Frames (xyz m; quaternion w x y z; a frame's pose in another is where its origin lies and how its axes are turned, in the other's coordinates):
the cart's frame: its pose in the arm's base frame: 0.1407 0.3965 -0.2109 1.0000 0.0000 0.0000 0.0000
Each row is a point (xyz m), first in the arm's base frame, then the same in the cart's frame.
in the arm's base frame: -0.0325 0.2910 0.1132
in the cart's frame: -0.1732 -0.1055 0.3241
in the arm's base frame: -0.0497 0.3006 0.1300
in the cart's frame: -0.1904 -0.0959 0.3409
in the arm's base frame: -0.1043 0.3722 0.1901
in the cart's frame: -0.2450 -0.0243 0.4010
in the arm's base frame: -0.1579 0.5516 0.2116
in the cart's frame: -0.2986 0.1551 0.4225
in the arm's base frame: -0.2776 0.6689 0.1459
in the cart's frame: -0.4183 0.2724 0.3568
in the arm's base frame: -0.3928 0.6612 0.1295
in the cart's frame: -0.5335 0.2647 0.3404
